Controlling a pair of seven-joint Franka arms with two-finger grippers.
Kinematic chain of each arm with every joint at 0, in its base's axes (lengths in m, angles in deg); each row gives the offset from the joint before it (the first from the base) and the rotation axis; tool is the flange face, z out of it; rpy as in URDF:
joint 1: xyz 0 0 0.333 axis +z
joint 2: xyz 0 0 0 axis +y
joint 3: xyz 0 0 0.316 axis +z
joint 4: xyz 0.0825 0 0 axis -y
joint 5: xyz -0.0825 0 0.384 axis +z
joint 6: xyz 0 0 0 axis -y
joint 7: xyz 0.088 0 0 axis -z
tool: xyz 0 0 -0.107 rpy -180 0 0
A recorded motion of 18 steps. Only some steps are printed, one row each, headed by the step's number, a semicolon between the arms.
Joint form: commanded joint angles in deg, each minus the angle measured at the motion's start. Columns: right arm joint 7, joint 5, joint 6, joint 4, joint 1, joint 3, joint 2; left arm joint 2, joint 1, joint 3, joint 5, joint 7, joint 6, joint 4.
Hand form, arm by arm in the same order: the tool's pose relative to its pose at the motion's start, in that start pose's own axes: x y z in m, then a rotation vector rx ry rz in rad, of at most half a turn. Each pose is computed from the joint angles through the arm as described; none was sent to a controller.
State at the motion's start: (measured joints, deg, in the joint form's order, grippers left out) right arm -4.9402 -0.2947 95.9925 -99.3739 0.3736 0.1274 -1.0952; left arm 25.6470 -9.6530 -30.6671 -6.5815 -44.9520 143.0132 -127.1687
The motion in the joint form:
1: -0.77 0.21 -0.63 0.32 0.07 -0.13 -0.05; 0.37 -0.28 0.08 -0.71 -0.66 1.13 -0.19
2: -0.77 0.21 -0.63 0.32 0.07 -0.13 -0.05; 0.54 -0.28 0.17 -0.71 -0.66 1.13 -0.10
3: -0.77 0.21 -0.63 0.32 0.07 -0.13 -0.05; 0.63 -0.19 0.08 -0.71 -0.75 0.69 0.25
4: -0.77 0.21 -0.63 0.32 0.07 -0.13 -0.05; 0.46 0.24 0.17 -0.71 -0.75 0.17 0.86
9: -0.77 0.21 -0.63 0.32 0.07 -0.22 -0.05; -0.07 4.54 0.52 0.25 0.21 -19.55 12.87
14: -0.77 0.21 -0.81 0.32 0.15 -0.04 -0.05; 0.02 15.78 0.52 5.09 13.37 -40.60 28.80
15: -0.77 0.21 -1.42 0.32 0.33 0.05 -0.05; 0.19 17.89 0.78 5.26 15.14 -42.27 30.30
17: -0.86 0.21 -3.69 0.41 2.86 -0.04 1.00; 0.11 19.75 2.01 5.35 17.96 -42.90 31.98
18: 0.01 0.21 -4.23 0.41 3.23 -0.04 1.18; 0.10 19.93 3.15 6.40 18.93 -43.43 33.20
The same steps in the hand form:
1: -0.0011 0.0002 -0.0022 0.0041 -0.0042 -0.0120; -0.0005 0.0008 0.0033 -0.0128 0.0005 -0.0197
2: -0.0011 0.0002 -0.0022 0.0041 -0.0042 -0.0120; 0.0005 0.0004 0.0040 -0.0127 -0.0008 -0.0217
3: -0.0011 0.0002 -0.0022 0.0041 -0.0042 -0.0120; 0.0012 0.0016 0.0029 -0.0121 -0.0041 -0.0232
4: -0.0011 0.0002 -0.0022 0.0041 -0.0042 -0.0120; 0.0065 0.0014 -0.0030 -0.0170 0.0001 -0.0304
9: -0.0011 0.0010 -0.0022 0.0042 -0.0042 -0.0104; 0.0533 0.0020 -0.0768 0.0472 -0.0851 -0.0582
14: -0.0013 -0.0015 -0.0019 0.0043 -0.0073 -0.0150; 0.1400 -0.0703 -0.2039 0.0781 -0.1100 0.0410
15: -0.0022 -0.0042 -0.0010 0.0050 -0.0179 -0.0197; 0.1540 -0.0911 -0.2179 0.0682 -0.1122 0.0339
17: -0.0005 -0.0276 0.0113 0.0069 -0.0742 -0.0639; 0.1719 -0.1171 -0.2364 0.0493 -0.0912 0.0325
18: -0.0007 -0.0311 0.0138 0.0066 -0.0868 -0.0551; 0.1804 -0.1292 -0.2465 0.0602 -0.0708 0.0311

